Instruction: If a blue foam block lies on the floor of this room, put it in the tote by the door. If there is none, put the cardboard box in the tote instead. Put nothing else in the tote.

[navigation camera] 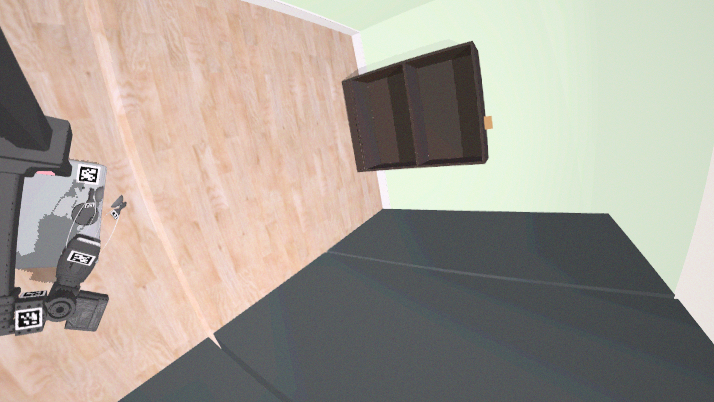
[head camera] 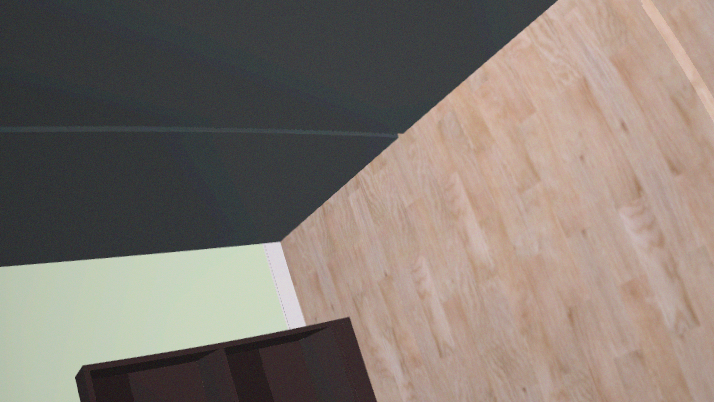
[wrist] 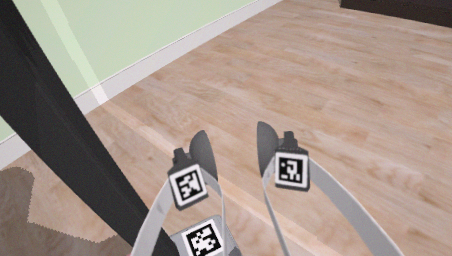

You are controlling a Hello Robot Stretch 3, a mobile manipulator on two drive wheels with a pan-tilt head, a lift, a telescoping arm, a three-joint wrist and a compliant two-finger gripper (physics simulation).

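Seen in the pictures: gripper, between the fingertips: (navigation camera: 111, 191) (wrist: 233, 145); robot's base, origin of its link: (navigation camera: 85, 212).
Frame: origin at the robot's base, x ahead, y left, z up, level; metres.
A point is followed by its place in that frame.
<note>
My gripper (navigation camera: 108, 198) @(z 0.426, x 0.055, y 0.073 m) (wrist: 233, 145) @(z 0.426, x 0.055, y 0.073 m) is open, with nothing between its fingers. In the wrist view it hangs above the wood floor; in the navigation view it is at the left, beside my base. A blue foam block, the tote, the door and a cardboard box that I can make out as such do not show in these views. A small orange-tan thing (navigation camera: 488, 122) @(z 1.089, x 1.734, y 0.756 m) is at the top of the dark shelf unit in the navigation view; it is too small to tell what it is.
A dark brown shelf unit (head camera: 363, 360) (navigation camera: 410, 115) stands against the pale green wall (head camera: 150, 300) @(z 0.681, x 2.148, y 0.349 m) (navigation camera: 550, 125) @(z 1.502, x 1.956, y 0.772 m). A large dark grey panel (head camera: 200, 190) (navigation camera: 450, 325) fills much of the head and navigation views. My black mast (wrist: 75, 130) @(z 0.460, x -0.050, y 0.118 m) crosses the left of the wrist view.
</note>
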